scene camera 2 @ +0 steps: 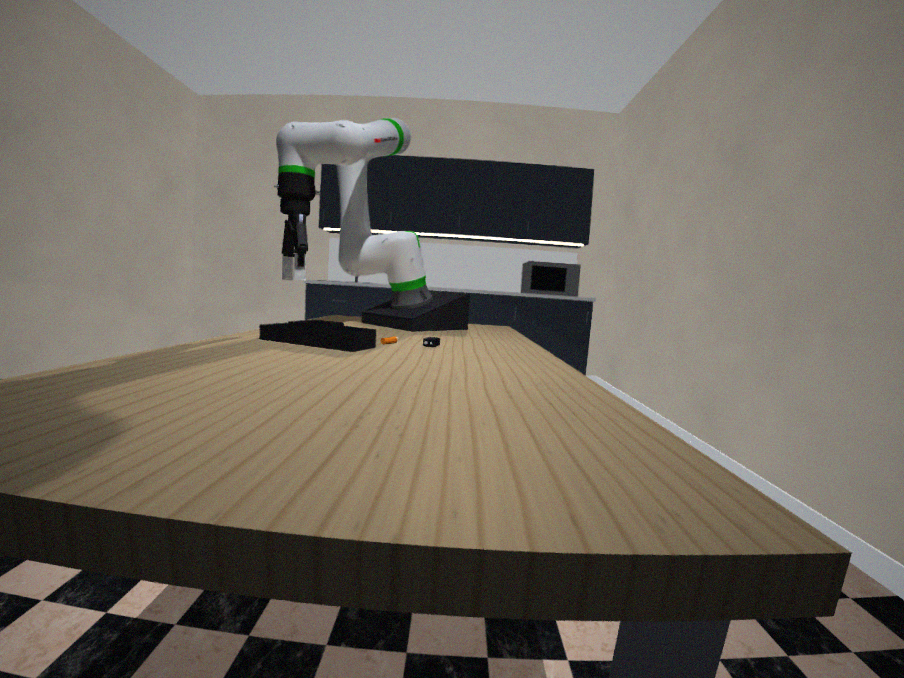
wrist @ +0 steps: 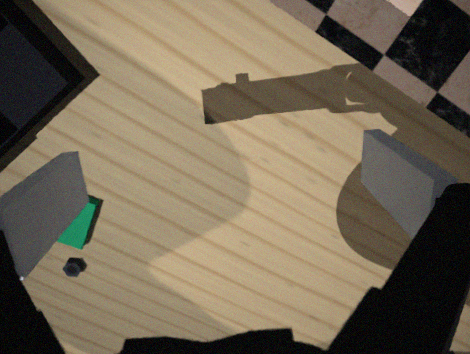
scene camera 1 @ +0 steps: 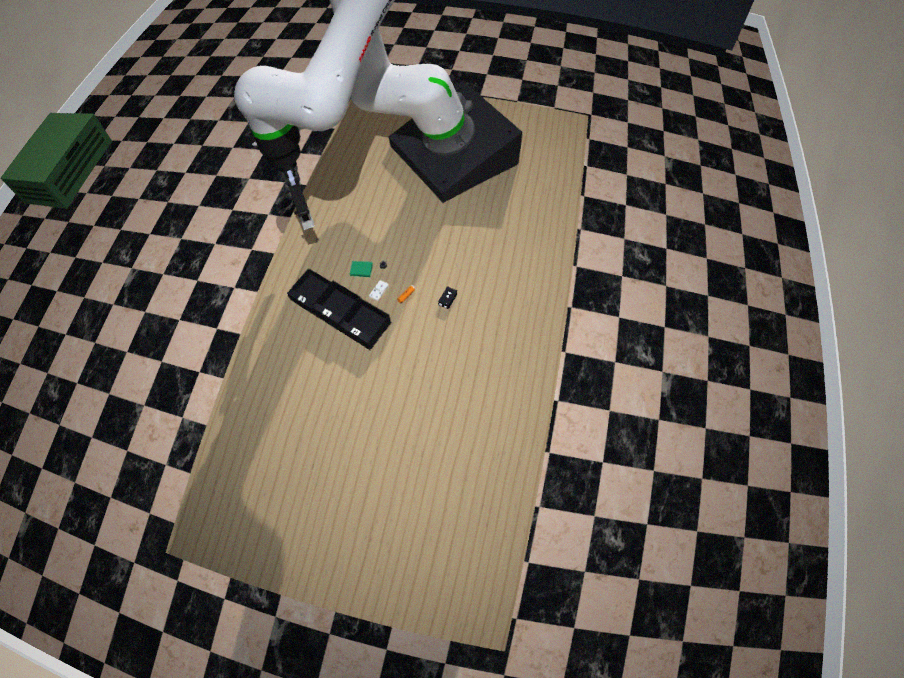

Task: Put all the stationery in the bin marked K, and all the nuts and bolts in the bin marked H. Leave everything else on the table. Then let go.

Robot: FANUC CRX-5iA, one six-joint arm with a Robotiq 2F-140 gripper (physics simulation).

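Frame: origin at the arm's base, x ahead, y left, z up, level; centimetres.
Where they show: gripper, fingertip midpoint: (scene camera 2: 293, 280) (wrist: 222, 166); arm's base, link origin: (scene camera 2: 412, 302) (scene camera 1: 448, 133).
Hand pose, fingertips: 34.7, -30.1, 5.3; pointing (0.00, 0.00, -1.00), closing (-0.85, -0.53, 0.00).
Each offset is from my fingertips to the top centre of the thing, as dx, dy, dz. Level surfaces: height alone.
My gripper (scene camera 1: 308, 223) (scene camera 2: 294, 269) (wrist: 222, 166) is open and empty, high above the table near its left edge. A black tray {+20.2, +12.7, -8.9} (scene camera 1: 340, 321) (scene camera 2: 317, 335) (wrist: 83, 76) has three bins in a row, each with a white label; the letters are too small to read. A green flat block {+8.2, +15.3, -12.6} (scene camera 1: 361, 268) (wrist: 79, 231) lies behind the tray, partly hidden by a finger in the wrist view. A small dark hex bolt or nut {+6.2, +20.5, -12.7} (scene camera 1: 383, 264) (wrist: 75, 267) lies beside it. A white piece with dark spots {+13.5, +21.1, -12.8} (scene camera 1: 378, 289) and an orange stick-like piece {+13.5, +28.0, -12.1} (scene camera 1: 405, 294) (scene camera 2: 389, 340) lie near the tray.
A small black piece with white marks {+13.3, +37.9, -11.8} (scene camera 1: 447, 297) (scene camera 2: 431, 341) lies to the right of the orange piece. The robot's dark base block (scene camera 1: 481, 156) (scene camera 2: 445, 315) stands at the back of the wooden table {dz -13.6} (scene camera 1: 408, 452) (scene camera 2: 452, 452). A green cabinet (scene camera 1: 47, 156) stands on the floor at left.
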